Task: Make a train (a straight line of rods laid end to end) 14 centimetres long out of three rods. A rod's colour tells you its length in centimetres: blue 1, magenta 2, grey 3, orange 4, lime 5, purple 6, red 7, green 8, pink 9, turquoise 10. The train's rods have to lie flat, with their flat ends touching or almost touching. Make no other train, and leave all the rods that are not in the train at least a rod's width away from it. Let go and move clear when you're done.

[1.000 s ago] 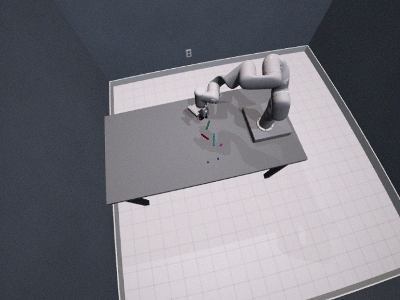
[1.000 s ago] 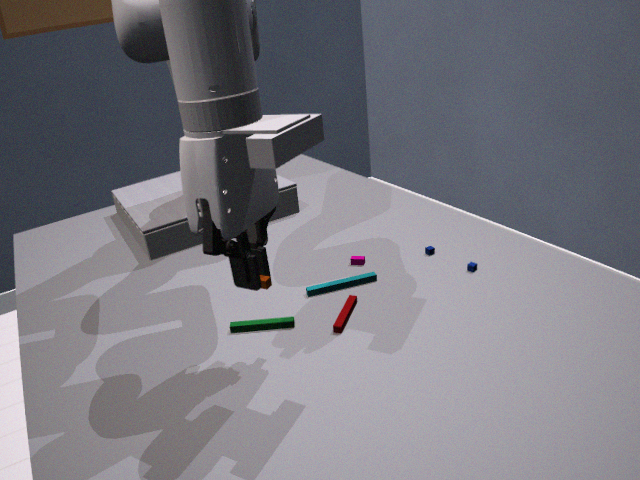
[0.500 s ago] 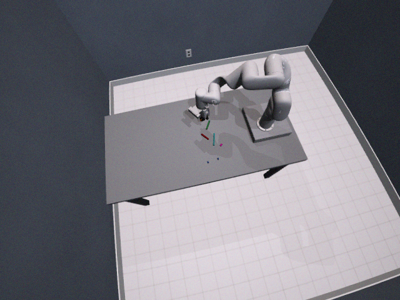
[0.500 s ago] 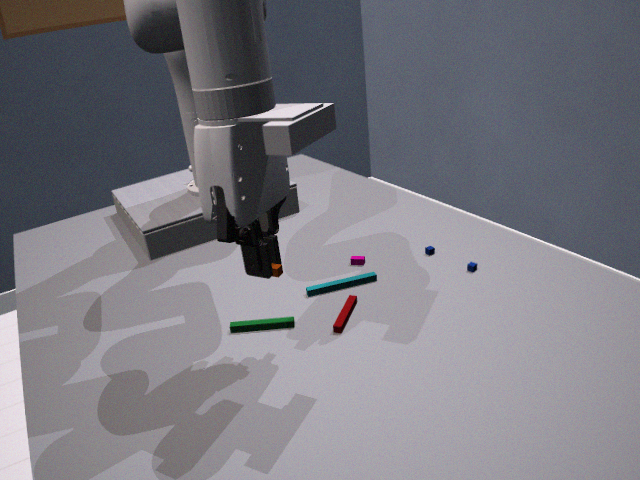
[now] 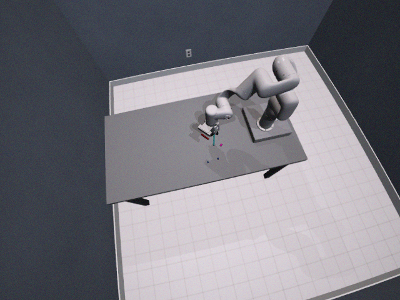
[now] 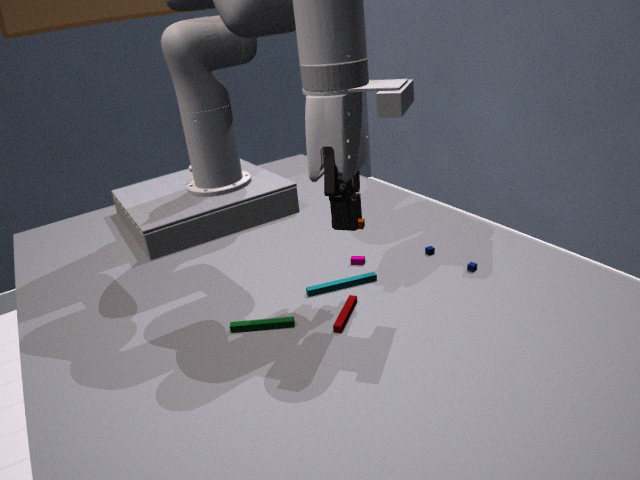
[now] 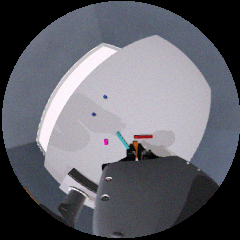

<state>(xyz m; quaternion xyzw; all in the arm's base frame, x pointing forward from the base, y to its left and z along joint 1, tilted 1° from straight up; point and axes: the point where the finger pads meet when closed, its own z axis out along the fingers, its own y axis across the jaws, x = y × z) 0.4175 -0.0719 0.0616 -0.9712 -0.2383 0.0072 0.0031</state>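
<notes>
Right now my hand is 5 cm past the magenta rod, 7 cm to the right of it and 12 cm above it. From my hand the other things lie so: red rod: 3 cm ahead, 4 cm to the right, 12 cm below; turquoise rod: 2 cm behind, 1 cm to the left, 12 cm below; orange rod: 2 cm below.
</notes>
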